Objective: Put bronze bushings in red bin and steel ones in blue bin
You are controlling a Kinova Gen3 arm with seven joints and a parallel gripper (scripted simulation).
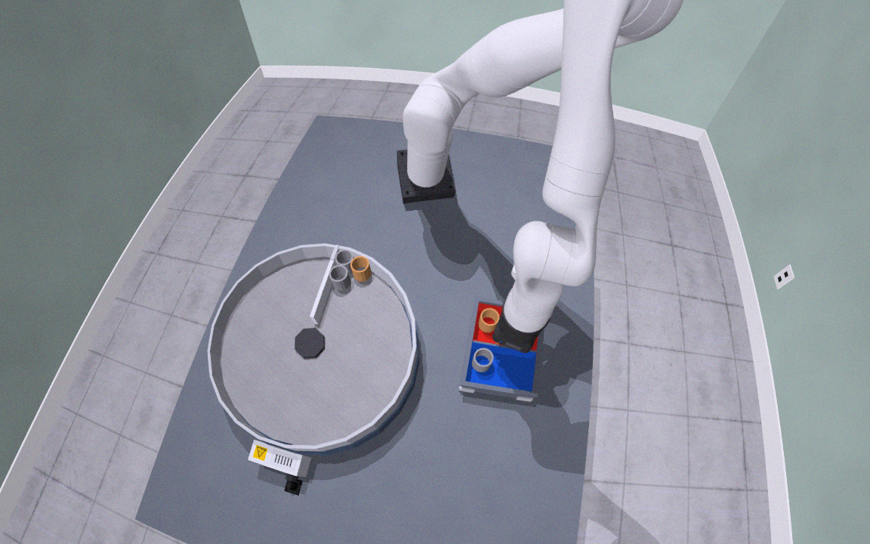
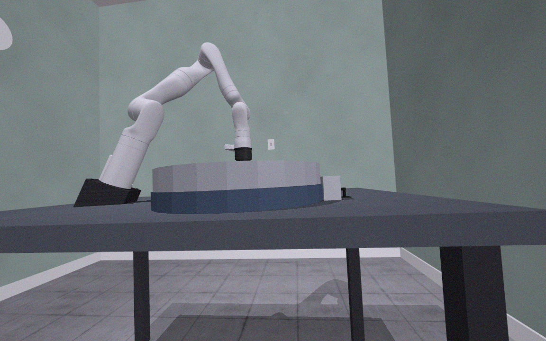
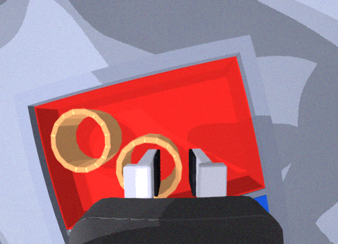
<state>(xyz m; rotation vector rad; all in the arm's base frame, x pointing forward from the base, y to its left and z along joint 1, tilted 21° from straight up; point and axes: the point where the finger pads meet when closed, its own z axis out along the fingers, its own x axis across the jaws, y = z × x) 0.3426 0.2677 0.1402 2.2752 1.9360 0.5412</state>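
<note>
My gripper is now 30 mm short of the grey tray, 20 mm above it and 10 mm to the left of it. Also, from my hand: turntable (380 mm to the right, 140 mm ahead, 10 mm above).
</note>
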